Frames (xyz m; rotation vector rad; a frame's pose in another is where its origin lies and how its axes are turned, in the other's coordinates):
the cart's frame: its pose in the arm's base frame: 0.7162 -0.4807 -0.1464 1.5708 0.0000 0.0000
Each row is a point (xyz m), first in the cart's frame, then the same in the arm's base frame.
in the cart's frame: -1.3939 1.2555 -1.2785
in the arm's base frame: -0.6777 0.7978 1.1091
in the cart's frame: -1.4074 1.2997 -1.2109
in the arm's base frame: -0.6912 0.7302 1.1533
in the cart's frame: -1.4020 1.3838 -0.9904
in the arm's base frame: -0.6858 0.5097 1.2374
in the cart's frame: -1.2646 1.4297 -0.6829
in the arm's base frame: -0.5484 0.2022 1.2833
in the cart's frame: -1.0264 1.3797 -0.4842
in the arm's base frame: -0.3102 0.0035 1.2333
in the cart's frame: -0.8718 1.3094 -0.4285
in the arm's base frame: -0.1556 -0.0522 1.1630
